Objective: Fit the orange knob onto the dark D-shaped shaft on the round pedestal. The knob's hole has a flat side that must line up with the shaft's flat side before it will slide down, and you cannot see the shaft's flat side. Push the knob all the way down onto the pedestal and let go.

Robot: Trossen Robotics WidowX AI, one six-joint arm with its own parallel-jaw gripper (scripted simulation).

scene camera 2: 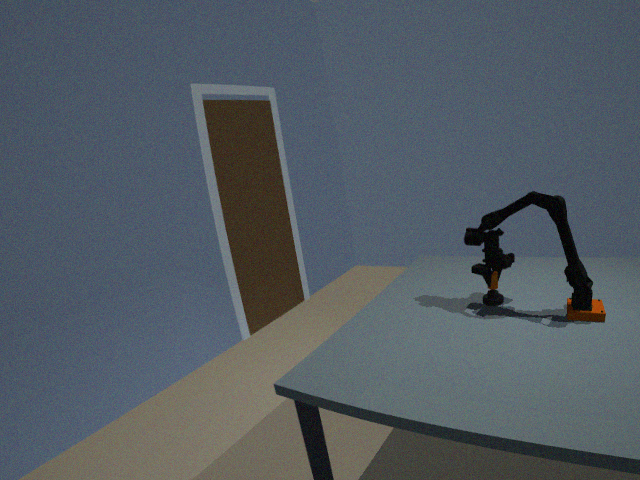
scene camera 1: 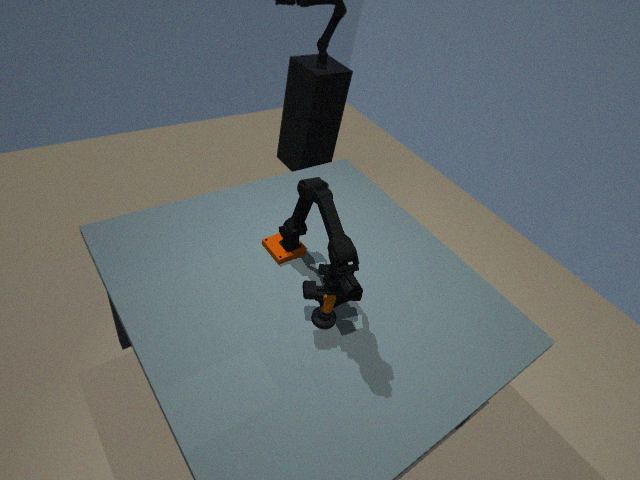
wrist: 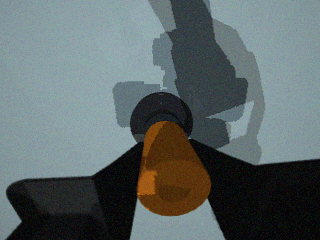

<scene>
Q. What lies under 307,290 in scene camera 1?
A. My gripper.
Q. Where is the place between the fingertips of my gripper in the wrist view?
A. At 165,144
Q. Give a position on an orange knob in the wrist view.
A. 172,181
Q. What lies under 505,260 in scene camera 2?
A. My gripper.
</scene>
